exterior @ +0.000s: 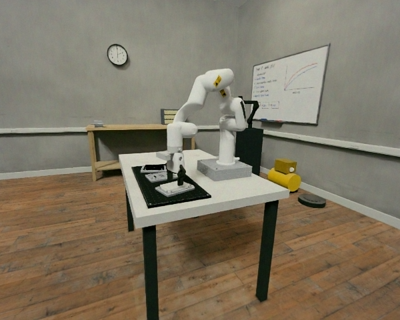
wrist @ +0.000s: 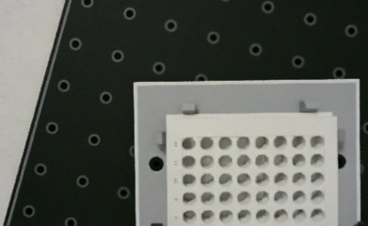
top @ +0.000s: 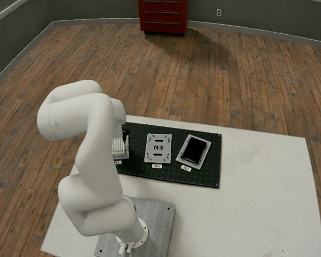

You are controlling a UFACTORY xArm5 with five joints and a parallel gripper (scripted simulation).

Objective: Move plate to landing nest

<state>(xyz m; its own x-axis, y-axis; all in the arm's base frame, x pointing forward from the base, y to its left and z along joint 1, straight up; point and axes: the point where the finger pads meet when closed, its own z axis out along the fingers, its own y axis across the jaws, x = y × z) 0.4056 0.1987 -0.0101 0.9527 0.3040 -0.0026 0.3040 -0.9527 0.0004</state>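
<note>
Right now my hand is 30 mm above the white plate M06. The rest, counted from my hand: nest N1: 40 mm below; nest N3: 20 mm ahead, 210 mm to the right, 40 mm below; black plate M09: 40 mm ahead, 380 mm to the right, 30 mm below.
</note>
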